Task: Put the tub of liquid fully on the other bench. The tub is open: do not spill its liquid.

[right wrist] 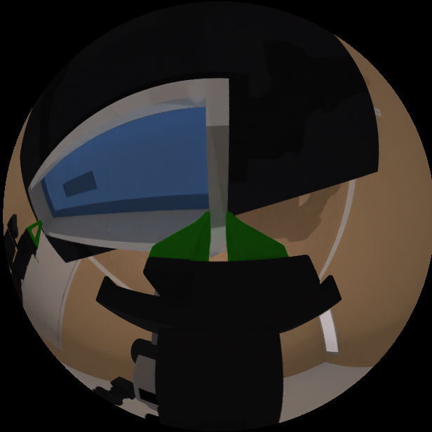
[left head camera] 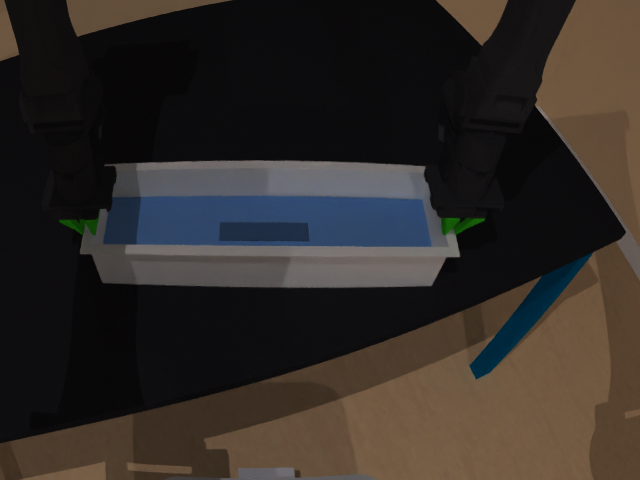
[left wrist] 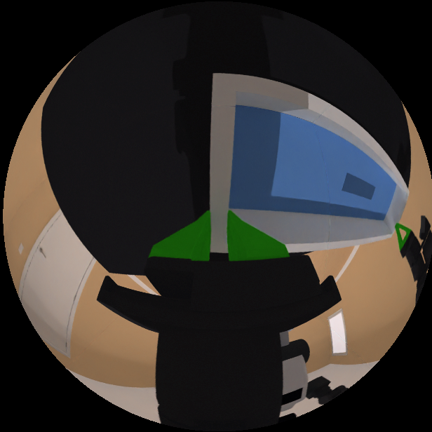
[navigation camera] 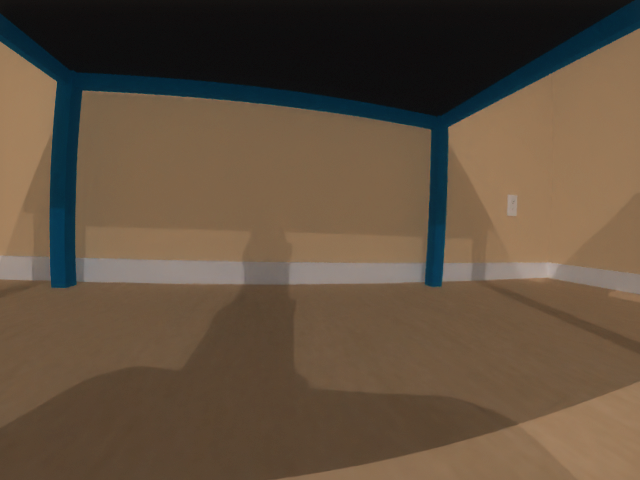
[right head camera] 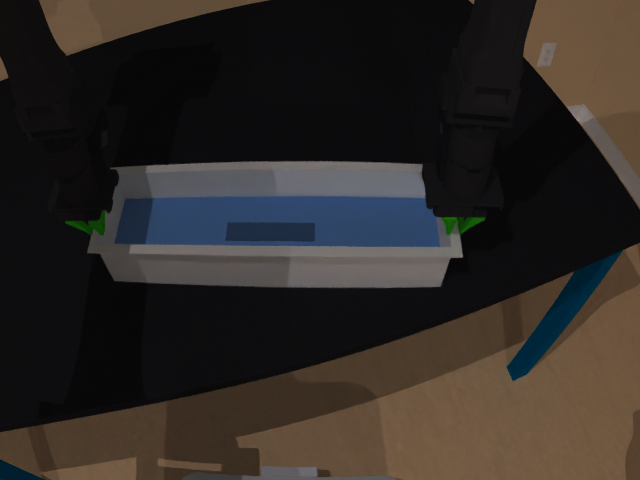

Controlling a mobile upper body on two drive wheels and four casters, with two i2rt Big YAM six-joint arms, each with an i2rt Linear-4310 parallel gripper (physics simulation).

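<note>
A long white open tub with flat blue liquid stands level on a black-topped bench. My left gripper is shut on the tub's end wall at the left, a green fingertip on each side of it. My right gripper is shut on the end wall at the right in the same way. The other bench does not show clearly in any view.
Blue bench legs stand under the bench. In the navigation camera, a tan wall with a white baseboard is behind them. A wall outlet shows at the right.
</note>
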